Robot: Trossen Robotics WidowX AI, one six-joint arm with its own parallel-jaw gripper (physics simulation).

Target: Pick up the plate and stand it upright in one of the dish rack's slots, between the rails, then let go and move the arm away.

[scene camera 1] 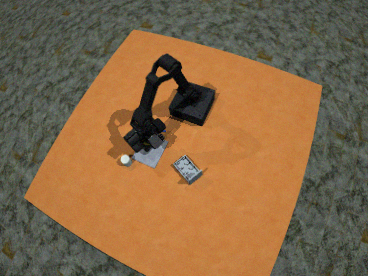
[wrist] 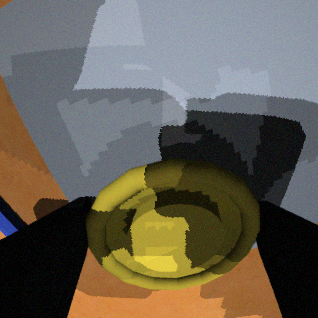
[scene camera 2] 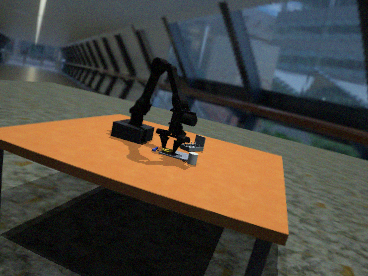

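Note:
A round yellow plate (scene camera 1: 146, 143) (scene camera 2: 166, 150) (wrist: 160, 245) lies about flat at the near edge of a flat grey square, low at the tabletop. My gripper (scene camera 1: 145, 146) (scene camera 2: 169, 150) (wrist: 174, 211) points down over it, with one black finger against each side of the rim, shut on the plate across its width. In the first scene view the arm hides most of the plate. The small grey dish rack (scene camera 1: 196, 177) (scene camera 2: 200, 141) stands apart from the plate, with short pegs on its base and a raised panel at one end.
The grey square (scene camera 1: 154, 159) (wrist: 225, 40) lies under and beyond the plate. A white cylinder (scene camera 1: 126, 160) (scene camera 2: 193, 158) stands by its corner, on the side away from the rack. A small blue object (scene camera 1: 164, 131) (scene camera 2: 155, 149) (wrist: 7, 223) lies beside the gripper, toward the arm's base.

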